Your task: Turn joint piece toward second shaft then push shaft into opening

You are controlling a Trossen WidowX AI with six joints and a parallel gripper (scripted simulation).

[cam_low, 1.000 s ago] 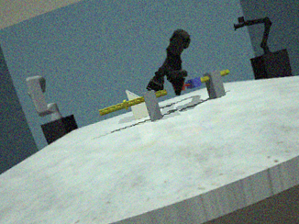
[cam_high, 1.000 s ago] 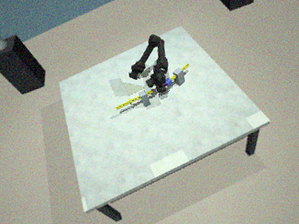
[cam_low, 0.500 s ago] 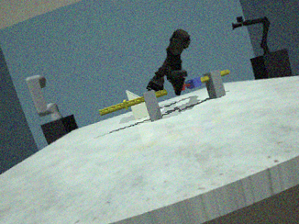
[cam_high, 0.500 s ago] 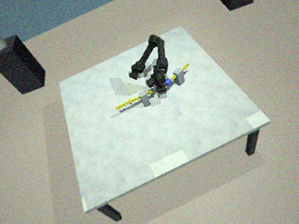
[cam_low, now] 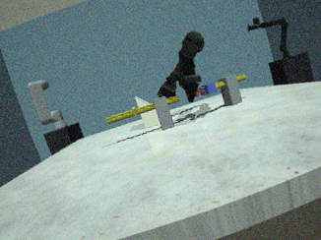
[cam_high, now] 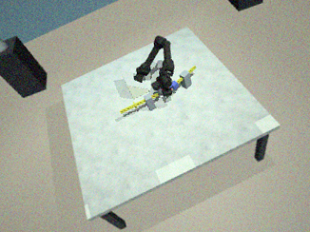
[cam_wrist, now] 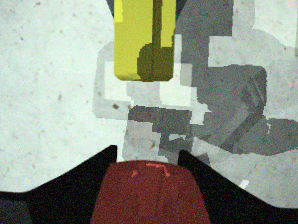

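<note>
The red tip lies 20 mm to the left of my gripper tip and 40 mm above it.
</note>
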